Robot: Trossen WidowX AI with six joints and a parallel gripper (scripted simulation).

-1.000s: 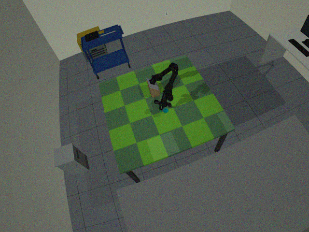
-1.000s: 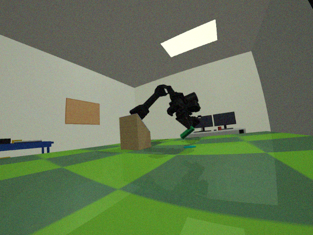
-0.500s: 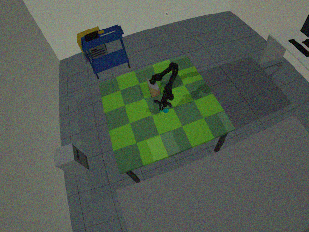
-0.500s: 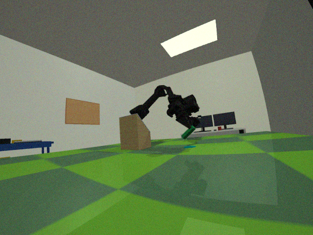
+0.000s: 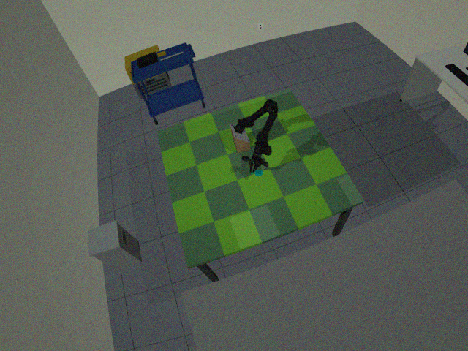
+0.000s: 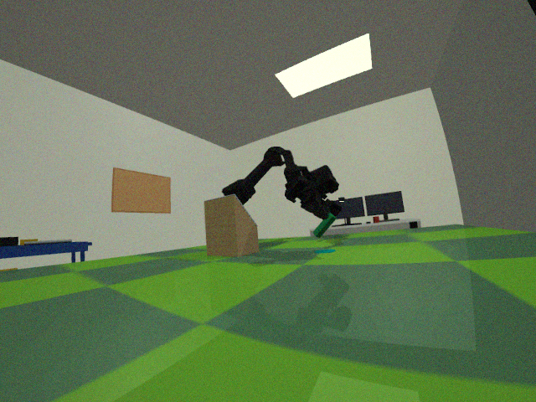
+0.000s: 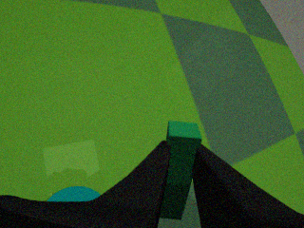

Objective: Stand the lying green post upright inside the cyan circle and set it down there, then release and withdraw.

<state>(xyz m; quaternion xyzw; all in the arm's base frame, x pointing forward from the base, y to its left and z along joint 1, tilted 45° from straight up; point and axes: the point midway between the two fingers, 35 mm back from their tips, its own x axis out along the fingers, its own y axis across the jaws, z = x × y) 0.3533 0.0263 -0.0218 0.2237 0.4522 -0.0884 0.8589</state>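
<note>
Right now my gripper tip is 40 mm past the cyan circle, 60 mm to the right of it and 90 mm above it. From my gripper tip the other things lie so: green post: 10 mm behind, 10 mm below.
</note>
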